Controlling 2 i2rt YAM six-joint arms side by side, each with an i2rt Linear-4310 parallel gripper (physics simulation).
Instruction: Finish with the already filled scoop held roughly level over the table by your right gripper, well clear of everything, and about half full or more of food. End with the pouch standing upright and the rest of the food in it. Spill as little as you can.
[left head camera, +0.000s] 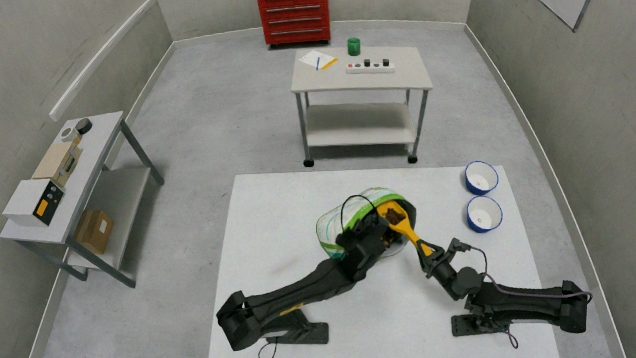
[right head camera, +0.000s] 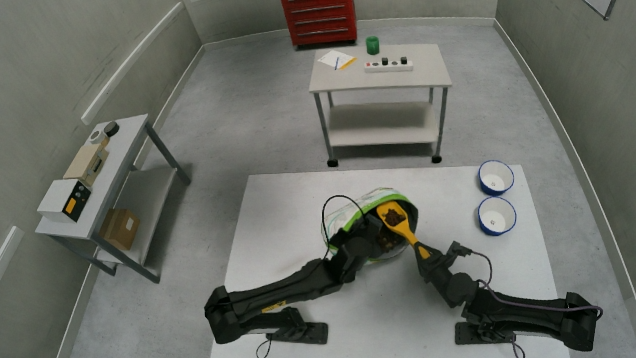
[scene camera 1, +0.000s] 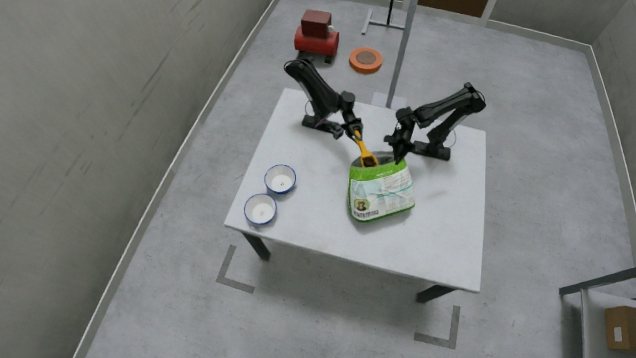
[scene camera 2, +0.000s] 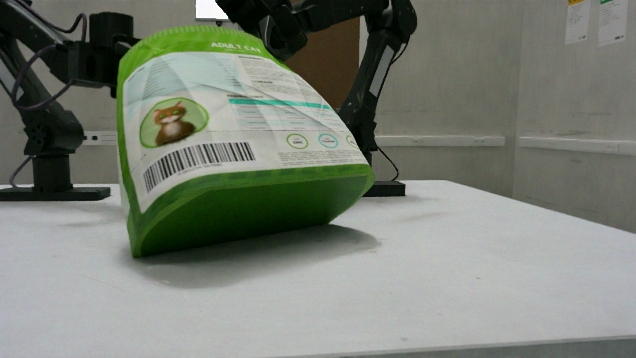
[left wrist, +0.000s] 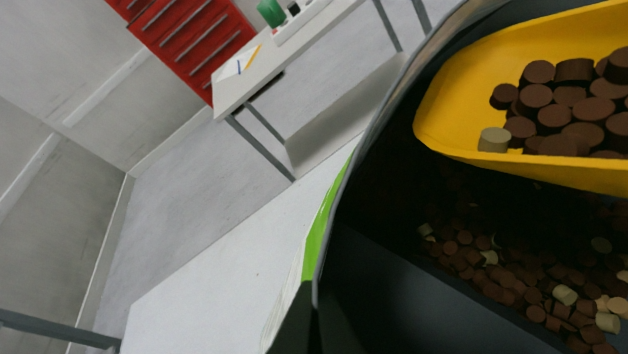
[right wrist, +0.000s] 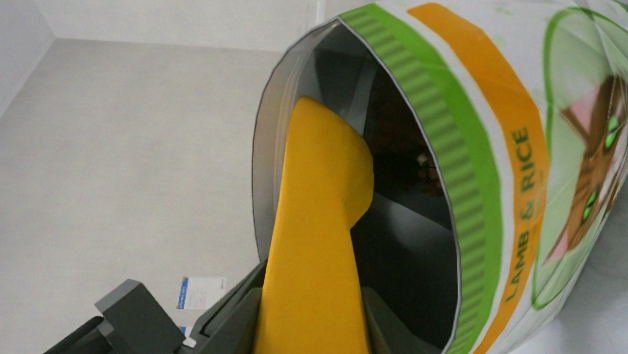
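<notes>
The green-and-white pouch (left head camera: 331, 227) (scene camera 1: 382, 192) (scene camera 2: 270, 125) (right wrist: 570, 165) leans toward the arms, its far bottom edge lifted off the table. Loose food (left wrist: 520, 290) lies inside. My left gripper (scene camera 1: 398, 159) (left wrist: 315, 295) is shut on the pouch's rim. My right gripper (left head camera: 427, 254) (right head camera: 423, 251) (right wrist: 311, 304) is shut on the handle of the yellow scoop (left head camera: 409, 233) (scene camera 1: 365, 149) (left wrist: 465, 110) (right wrist: 320, 200). The scoop's bowl is roughly level inside the pouch mouth, above the loose food. It holds a heap of brown food (right head camera: 394, 216) (left wrist: 555, 115), seemingly about half full.
Two blue-rimmed white bowls (left head camera: 478, 190) (left head camera: 480, 228) (scene camera 1: 280, 179) (scene camera 1: 260, 210) stand at the table's far right. The left arm (left head camera: 305, 287) reaches across to the pouch, close to the scoop. A few tiny specks show on the table (scene camera 2: 450, 310).
</notes>
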